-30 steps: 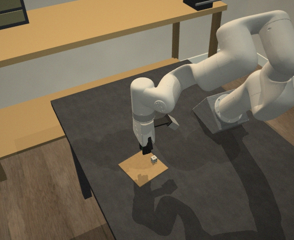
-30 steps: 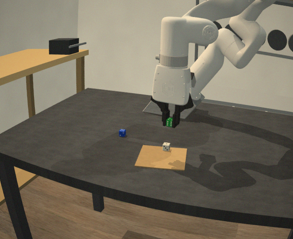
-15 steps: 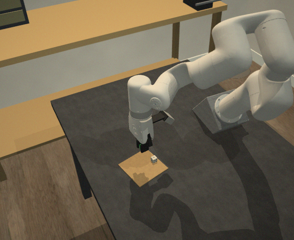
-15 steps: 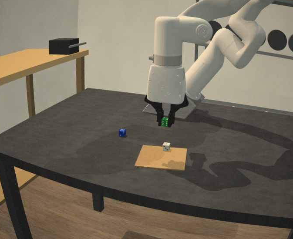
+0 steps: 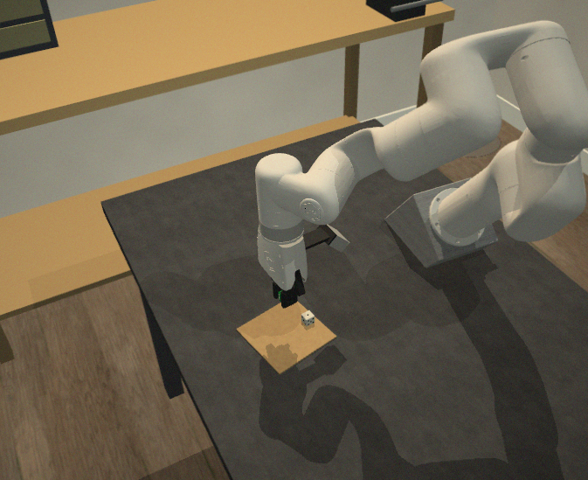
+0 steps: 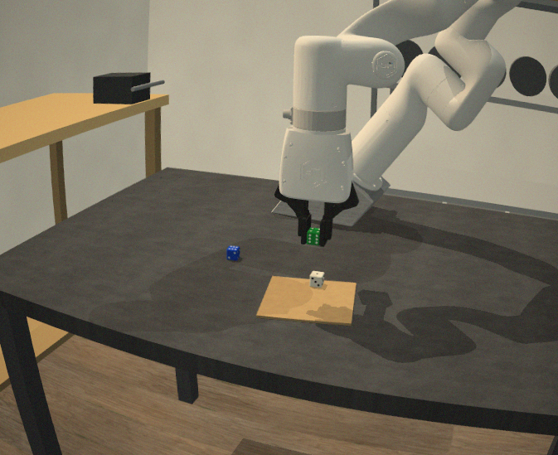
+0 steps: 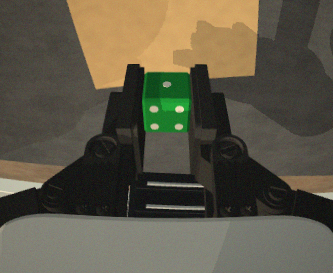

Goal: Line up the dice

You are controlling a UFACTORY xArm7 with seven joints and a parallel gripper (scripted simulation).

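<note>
My hand is 12 cm above the tan square mat. The rest, counted from my hand: green die: 1 cm below; white die: 11 cm below, 5 cm behind, 1 cm to the right; blue die: 18 cm to the right, 11 cm below, 10 cm behind.
</note>
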